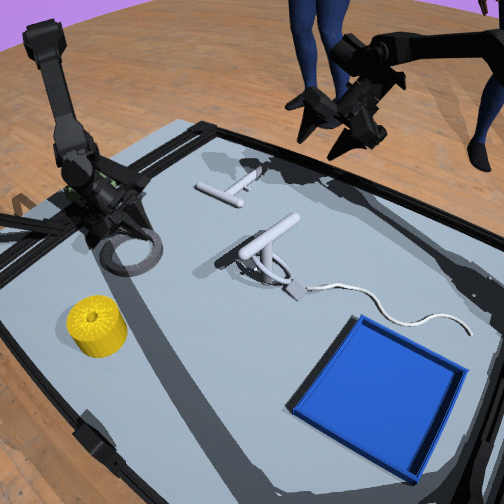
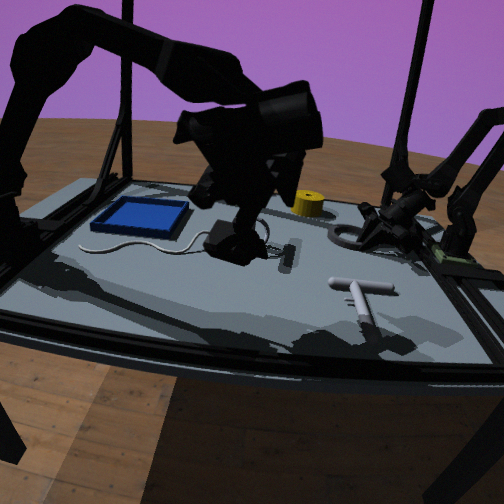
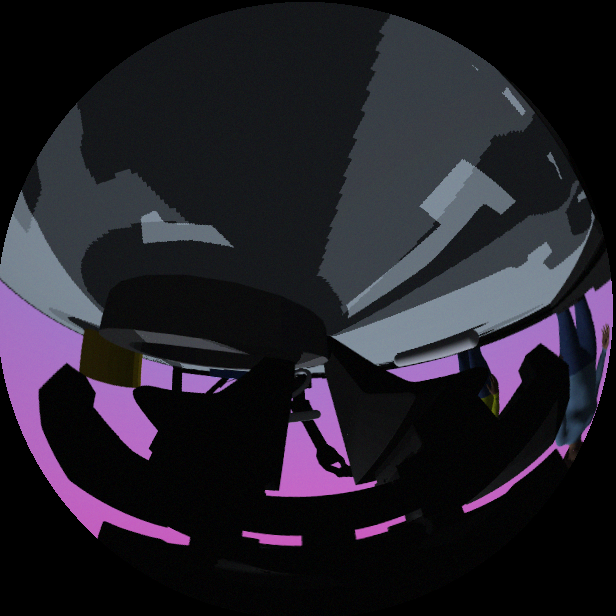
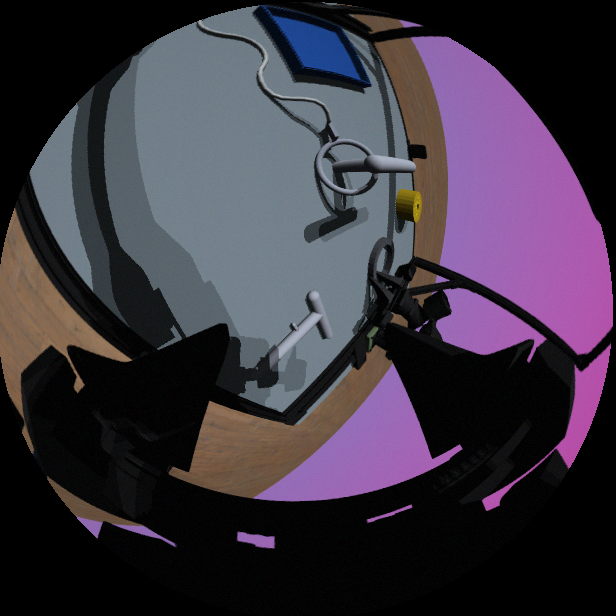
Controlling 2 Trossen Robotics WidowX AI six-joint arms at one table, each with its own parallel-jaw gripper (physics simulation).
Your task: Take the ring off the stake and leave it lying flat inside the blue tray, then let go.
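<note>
A white T-shaped stake [image 1: 267, 245] [image 4: 376, 164] stands mid-table with a thin white ring [image 1: 274, 272] [image 4: 339, 172] around its base; a white cord [image 1: 390, 315] [image 2: 135, 245] runs from the ring. The blue tray [image 1: 412, 344] [image 2: 135, 230] [image 4: 313, 43] lies empty at the near right. A thick grey ring [image 1: 150, 260] [image 2: 342, 235] [image 3: 201, 304] [image 4: 379, 255] lies at the table's left. My left gripper [image 1: 132, 231] [image 2: 372, 227] [image 3: 313, 373] is low on the table, shut on this grey ring's rim. My right gripper [image 1: 320, 142] [image 4: 309, 328] is open and empty, high above the table's far edge.
A yellow cylinder [image 1: 97, 325] [image 2: 307, 202] [image 4: 409, 205] stands near the left front. A second white T-piece [image 1: 220, 194] [image 2: 360, 290] lies flat at the back. A black frame edges the table. People's legs stand behind the table.
</note>
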